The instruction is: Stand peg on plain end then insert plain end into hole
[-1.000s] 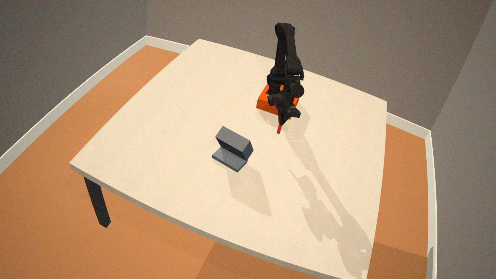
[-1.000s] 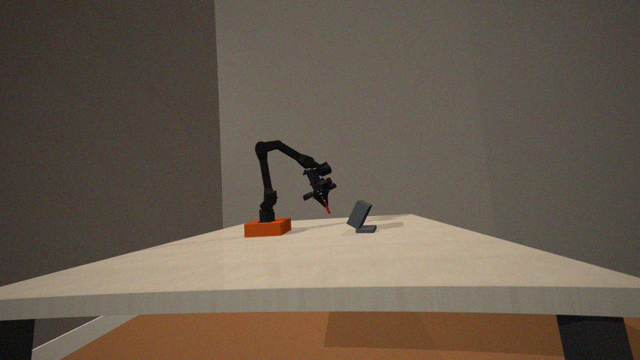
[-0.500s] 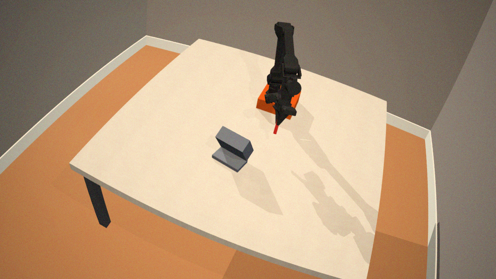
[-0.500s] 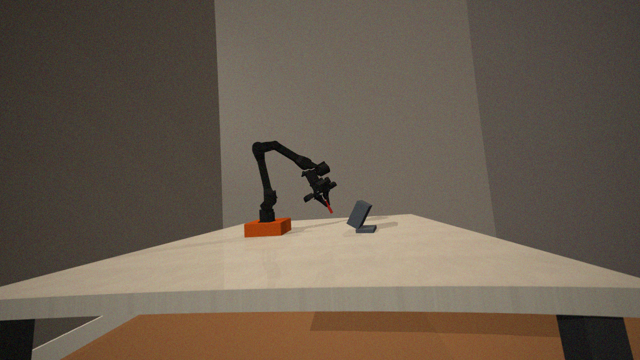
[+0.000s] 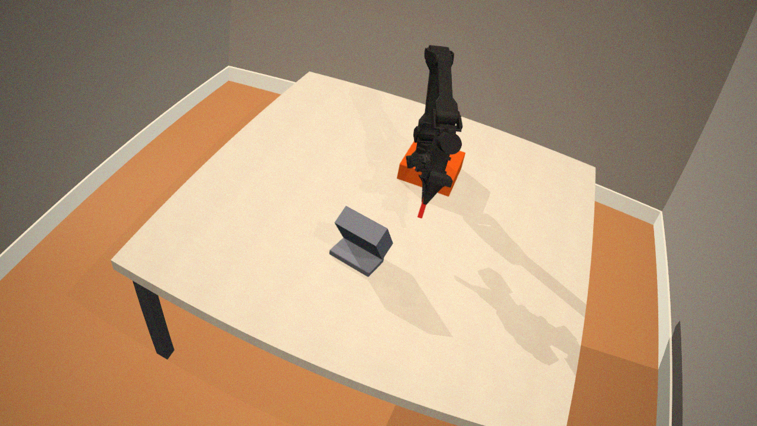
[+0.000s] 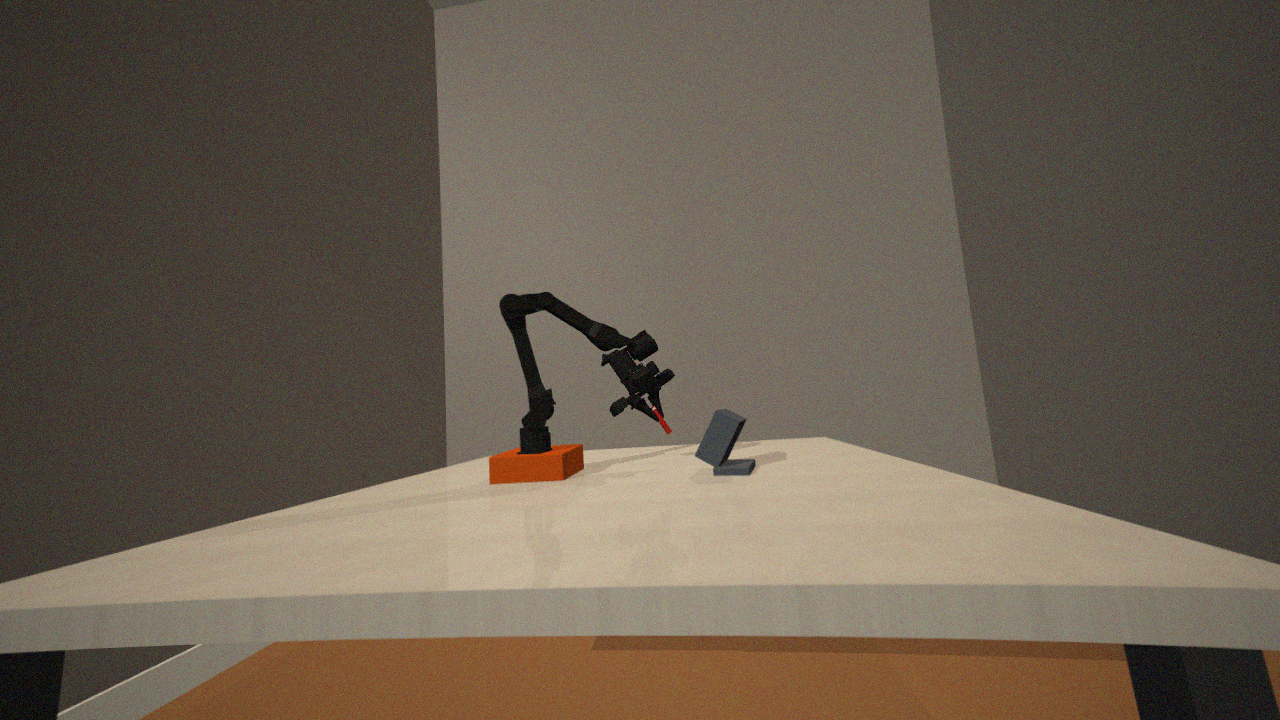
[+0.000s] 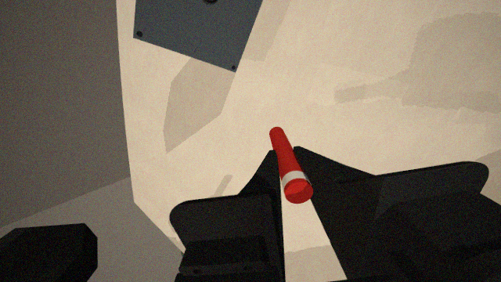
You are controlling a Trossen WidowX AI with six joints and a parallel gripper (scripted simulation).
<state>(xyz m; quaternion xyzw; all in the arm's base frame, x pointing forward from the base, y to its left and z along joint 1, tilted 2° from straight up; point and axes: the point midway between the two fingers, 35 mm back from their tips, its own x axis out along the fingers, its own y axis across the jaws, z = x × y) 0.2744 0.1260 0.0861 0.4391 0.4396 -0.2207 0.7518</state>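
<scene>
The grey sloped panel is 16 cm ahead of my gripper tip, 9 cm to the right of it and 4 cm below it. From my gripper tip the other things lie so: red peg (1 cm behind, 1 cm above); then flat foot (18 cm ahead, 9 cm to the right, 11 cm below).
</scene>
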